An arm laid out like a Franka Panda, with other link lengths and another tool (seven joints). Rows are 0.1 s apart.
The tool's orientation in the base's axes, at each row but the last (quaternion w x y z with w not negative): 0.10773 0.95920 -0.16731 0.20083; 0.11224 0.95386 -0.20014 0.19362; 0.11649 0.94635 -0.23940 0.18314; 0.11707 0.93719 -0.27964 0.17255; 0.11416 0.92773 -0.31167 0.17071
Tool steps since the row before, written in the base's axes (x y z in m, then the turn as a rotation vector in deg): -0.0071 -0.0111 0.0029 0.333 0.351 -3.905; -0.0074 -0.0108 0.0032 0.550 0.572 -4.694; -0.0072 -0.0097 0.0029 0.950 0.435 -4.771; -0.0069 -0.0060 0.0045 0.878 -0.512 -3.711; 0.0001 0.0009 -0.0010 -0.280 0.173 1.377
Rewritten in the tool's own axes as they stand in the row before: -0.0018 0.0132 -0.0020 -1.455 -0.989 3.520; -0.0013 0.0132 -0.0021 -1.674 -1.387 4.235; -0.0007 0.0123 -0.0017 -1.321 -1.478 4.464; -0.0008 0.0093 -0.0040 -0.507 -0.534 3.777; -0.0008 -0.0009 0.0007 0.232 0.183 -1.385
